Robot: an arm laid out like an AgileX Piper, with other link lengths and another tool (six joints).
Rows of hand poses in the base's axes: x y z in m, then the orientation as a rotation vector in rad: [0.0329, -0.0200, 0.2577, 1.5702, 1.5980, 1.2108]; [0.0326, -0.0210, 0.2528, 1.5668, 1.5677, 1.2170]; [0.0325, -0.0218, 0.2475, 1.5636, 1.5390, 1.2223]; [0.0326, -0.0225, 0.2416, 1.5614, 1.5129, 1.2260]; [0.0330, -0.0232, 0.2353, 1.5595, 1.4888, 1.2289]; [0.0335, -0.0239, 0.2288, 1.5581, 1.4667, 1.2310]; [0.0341, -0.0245, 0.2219, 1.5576, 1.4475, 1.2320]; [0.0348, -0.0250, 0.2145, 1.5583, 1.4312, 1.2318]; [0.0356, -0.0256, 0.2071, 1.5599, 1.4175, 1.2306]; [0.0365, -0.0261, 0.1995, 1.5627, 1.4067, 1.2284]
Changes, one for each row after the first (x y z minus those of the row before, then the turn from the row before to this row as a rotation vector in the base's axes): [-0.0003, -0.0010, -0.0049, 0.0038, -0.0194, -0.0172]; [-0.0001, -0.0008, -0.0053, 0.0034, -0.0182, -0.0165]; [0.0001, -0.0007, -0.0059, 0.0029, -0.0158, -0.0157]; [0.0004, -0.0007, -0.0063, 0.0026, -0.0144, -0.0147]; [0.0005, -0.0007, -0.0065, 0.0023, -0.0128, -0.0138]; [0.0006, -0.0006, -0.0069, 0.0020, -0.0105, -0.0125]; [0.0007, -0.0005, -0.0074, 0.0017, -0.0079, -0.0113]; [0.0008, -0.0006, -0.0074, 0.0013, -0.0057, -0.0101]; [0.0009, -0.0005, -0.0076, 0.0011, -0.0032, -0.0088]
